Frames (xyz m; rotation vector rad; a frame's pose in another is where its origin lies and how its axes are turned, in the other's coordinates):
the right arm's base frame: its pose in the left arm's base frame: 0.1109 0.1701 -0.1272 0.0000 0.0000 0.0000
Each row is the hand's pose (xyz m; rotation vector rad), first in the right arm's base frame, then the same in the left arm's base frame.
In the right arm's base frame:
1: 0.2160 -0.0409 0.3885 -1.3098 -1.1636 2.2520
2: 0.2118 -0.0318 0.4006 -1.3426 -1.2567 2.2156
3: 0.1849 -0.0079 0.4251 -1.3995 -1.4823 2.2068
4: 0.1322 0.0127 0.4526 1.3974 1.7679 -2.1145
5: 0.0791 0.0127 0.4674 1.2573 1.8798 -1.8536
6: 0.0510 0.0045 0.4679 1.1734 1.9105 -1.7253
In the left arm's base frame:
1: 0.3269 0.1292 0.2613 -1.3098 -1.1636 2.2520
2: 0.3227 0.1383 0.2734 -1.3426 -1.2567 2.2156
3: 0.2958 0.1622 0.2979 -1.3995 -1.4823 2.2068
4: 0.2431 0.1828 0.3254 1.3974 1.7679 -2.1145
5: 0.1900 0.1828 0.3402 1.2573 1.8798 -1.8536
6: 0.1619 0.1746 0.3407 1.1734 1.9105 -1.7253

